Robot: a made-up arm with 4 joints.
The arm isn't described. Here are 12 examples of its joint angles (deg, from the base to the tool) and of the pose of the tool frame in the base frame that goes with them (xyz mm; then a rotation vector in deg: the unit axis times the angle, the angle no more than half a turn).
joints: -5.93 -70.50 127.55 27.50
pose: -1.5 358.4 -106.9 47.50 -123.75 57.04
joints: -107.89 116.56 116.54 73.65
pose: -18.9 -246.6 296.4 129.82 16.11 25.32
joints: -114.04 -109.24 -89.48 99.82
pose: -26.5 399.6 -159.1 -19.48 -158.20 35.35
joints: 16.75 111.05 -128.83 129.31
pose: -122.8 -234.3 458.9 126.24 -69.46 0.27
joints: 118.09 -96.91 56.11 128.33
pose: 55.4 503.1 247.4 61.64 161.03 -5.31
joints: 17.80 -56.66 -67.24 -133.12
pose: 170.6 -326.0 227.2 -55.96 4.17 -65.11
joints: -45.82 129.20 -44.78 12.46
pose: 140.9 160.7 -135.1 19.05 -25.54 -103.35
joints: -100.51 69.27 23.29 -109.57
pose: -399.4 -271.8 -108.0 6.39 -151.63 -83.34
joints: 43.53 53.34 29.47 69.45
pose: -44.8 499.2 99.1 17.08 -18.89 9.33
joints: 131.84 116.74 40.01 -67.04
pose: -228.0 -32.4 370.1 -14.57 122.45 -111.69
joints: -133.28 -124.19 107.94 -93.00
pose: 175.9 -471.3 -175.6 -25.38 29.05 -20.43
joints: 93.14 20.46 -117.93 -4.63
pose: -35.9 -122.8 166.9 69.30 103.16 83.69
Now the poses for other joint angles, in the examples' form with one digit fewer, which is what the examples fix.
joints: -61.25 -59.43 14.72 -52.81
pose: 162 -149 -22 -48.8 -3.8 10.1
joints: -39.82 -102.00 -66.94 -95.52
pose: 373 114 120 -105.9 -8.4 9.7
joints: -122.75 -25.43 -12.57 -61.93
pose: -1 -17 218 -126.2 -34.3 -31.9
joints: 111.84 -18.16 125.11 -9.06
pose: 168 -20 198 85.0 -87.8 -118.6
